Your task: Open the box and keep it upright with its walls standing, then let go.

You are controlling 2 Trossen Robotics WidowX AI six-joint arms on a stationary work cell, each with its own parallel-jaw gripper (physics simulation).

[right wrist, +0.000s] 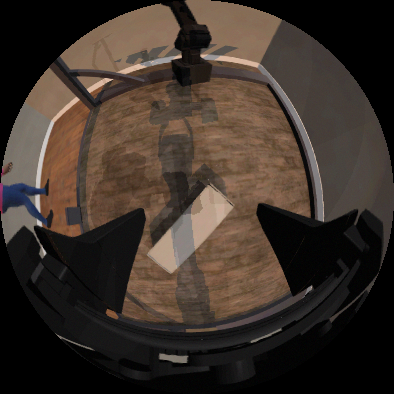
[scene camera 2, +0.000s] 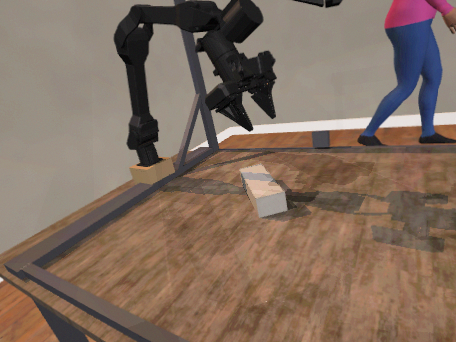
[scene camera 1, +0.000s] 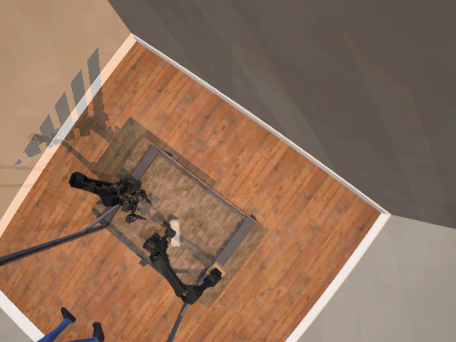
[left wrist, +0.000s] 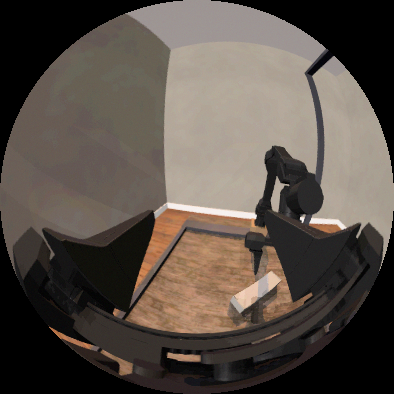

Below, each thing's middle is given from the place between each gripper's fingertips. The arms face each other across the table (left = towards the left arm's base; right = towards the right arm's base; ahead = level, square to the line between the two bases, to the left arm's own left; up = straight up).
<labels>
My left gripper is now 130 mm past the tan block (scene camera 2: 149, 175), 580 mm to the left of it and 360 mm above it.
Now: right hand 460 mm to the left of the tan block and 150 mm above it.
</labels>
